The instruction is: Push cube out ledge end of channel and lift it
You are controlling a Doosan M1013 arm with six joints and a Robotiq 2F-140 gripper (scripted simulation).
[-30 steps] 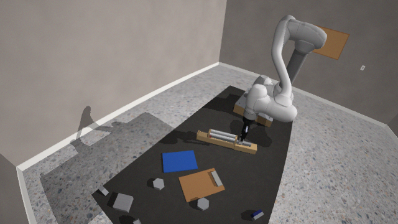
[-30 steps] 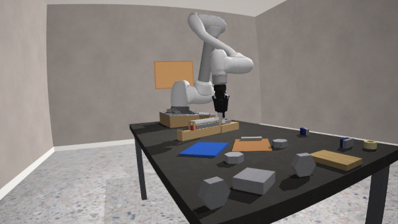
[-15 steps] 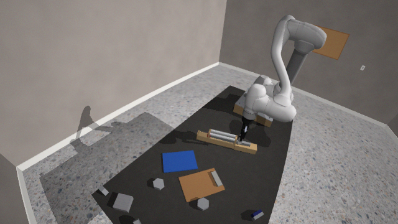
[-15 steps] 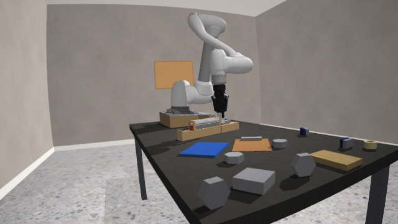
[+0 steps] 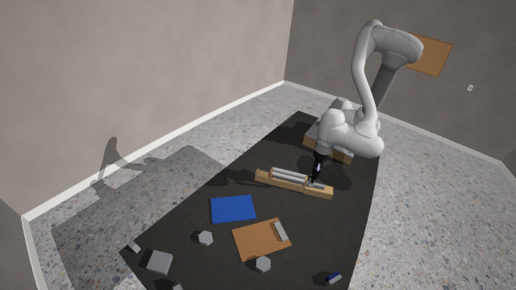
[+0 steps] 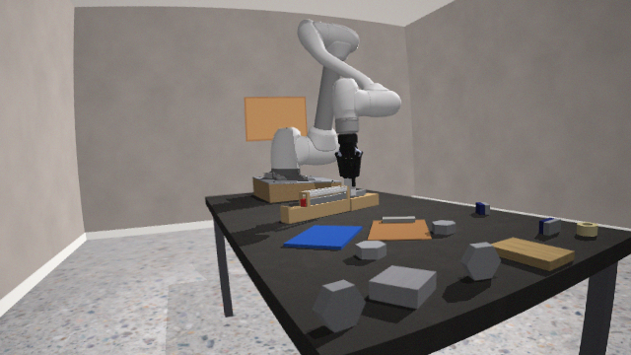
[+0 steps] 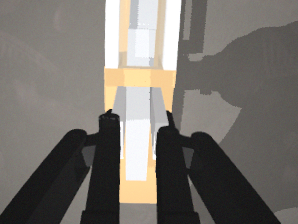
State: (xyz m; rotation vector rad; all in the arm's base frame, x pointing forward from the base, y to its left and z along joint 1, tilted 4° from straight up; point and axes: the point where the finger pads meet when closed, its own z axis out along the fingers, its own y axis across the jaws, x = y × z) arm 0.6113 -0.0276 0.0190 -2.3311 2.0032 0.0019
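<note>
Now: hand 3 cm above the light grey stick and 1 cm to the right of it. From my hand the other things lie so: channel: 12 cm to the right, 3 cm below, 2 cm ahead; grey bar: 13 cm to the right, 3 cm below, 2 cm ahead; red cube: 22 cm to the right, 4 cm ahead, 3 cm below.
</note>
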